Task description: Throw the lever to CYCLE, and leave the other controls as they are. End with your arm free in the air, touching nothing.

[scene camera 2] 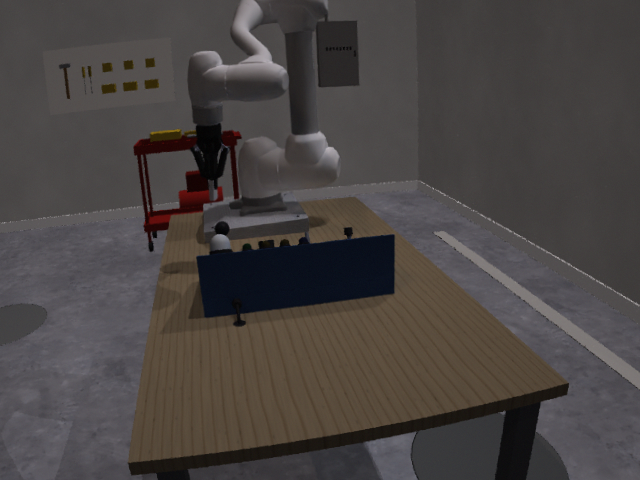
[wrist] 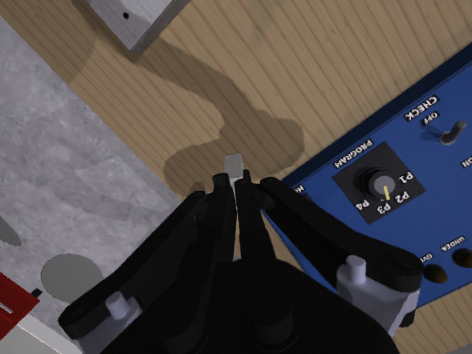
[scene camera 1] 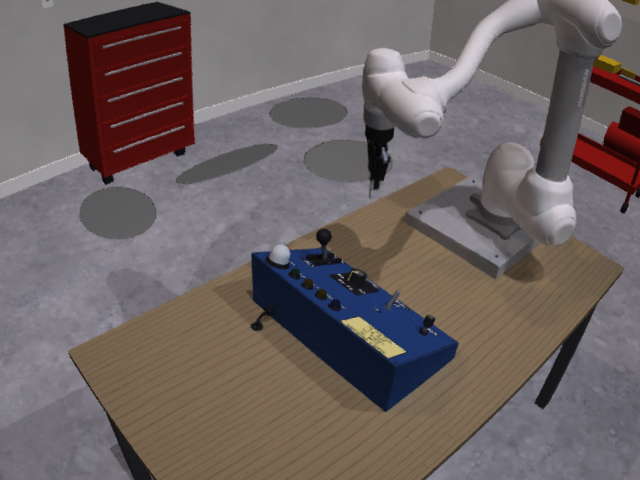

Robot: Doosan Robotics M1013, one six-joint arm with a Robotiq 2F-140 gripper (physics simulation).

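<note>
The wrist view shows me my gripper. Scene camera 1 gives me the gripper too, and I also see a blue control box.
</note>
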